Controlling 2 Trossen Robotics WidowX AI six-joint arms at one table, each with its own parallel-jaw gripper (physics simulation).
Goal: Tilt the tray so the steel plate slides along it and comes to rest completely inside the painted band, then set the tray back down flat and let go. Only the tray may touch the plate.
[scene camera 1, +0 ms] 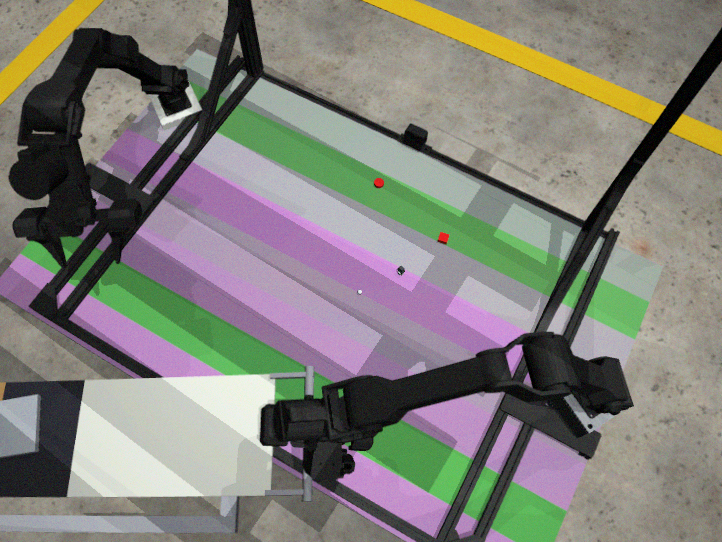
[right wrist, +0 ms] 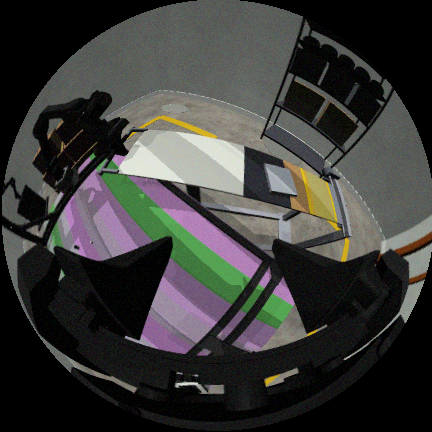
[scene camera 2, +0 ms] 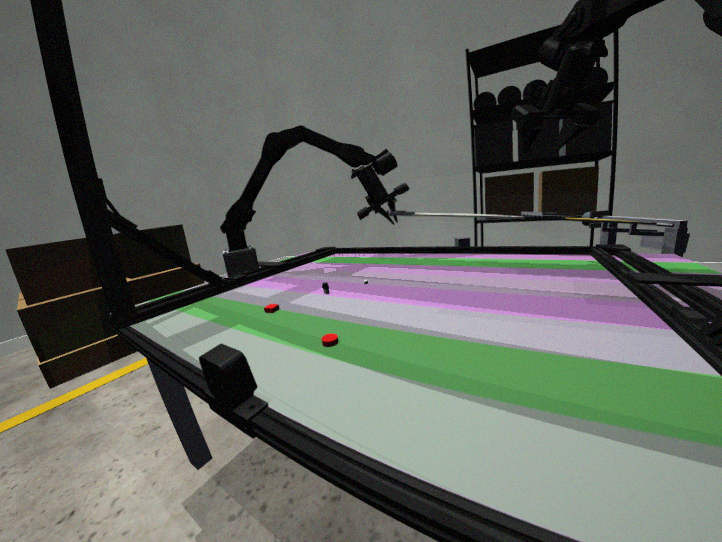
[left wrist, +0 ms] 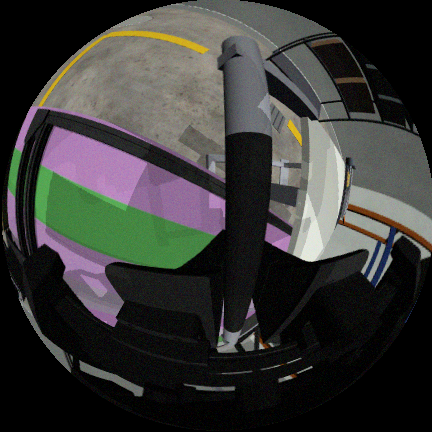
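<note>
The long tray (scene camera 1: 145,437) (scene camera 2: 454,214) (left wrist: 322,205) (right wrist: 200,160) looks nearly level in scene camera 2, its gripped end slightly higher. The grey steel plate (scene camera 1: 20,425) (scene camera 2: 533,215) (right wrist: 281,179) lies mostly on the black section, its far edge reaching over the orange strip. The yellow painted band (right wrist: 320,195), edged by brighter lines, lies beyond the orange, clear of the plate. My left gripper (scene camera 1: 309,431) (scene camera 2: 393,215) (left wrist: 232,234) is shut on the tray's handle bar. My right gripper (scene camera 1: 90,263) (scene camera 2: 545,150) (right wrist: 223,243) is open and empty, above the table and apart from the tray.
The striped table (scene camera 1: 262,233) (scene camera 2: 466,373) has a black frame with uprights. A red disc (scene camera 1: 379,182) (scene camera 2: 329,339), a red block (scene camera 1: 443,238) (scene camera 2: 271,308), a small dark cube (scene camera 1: 400,270) and a white dot (scene camera 1: 359,291) are on it. A shelf rack (right wrist: 284,75) stands behind.
</note>
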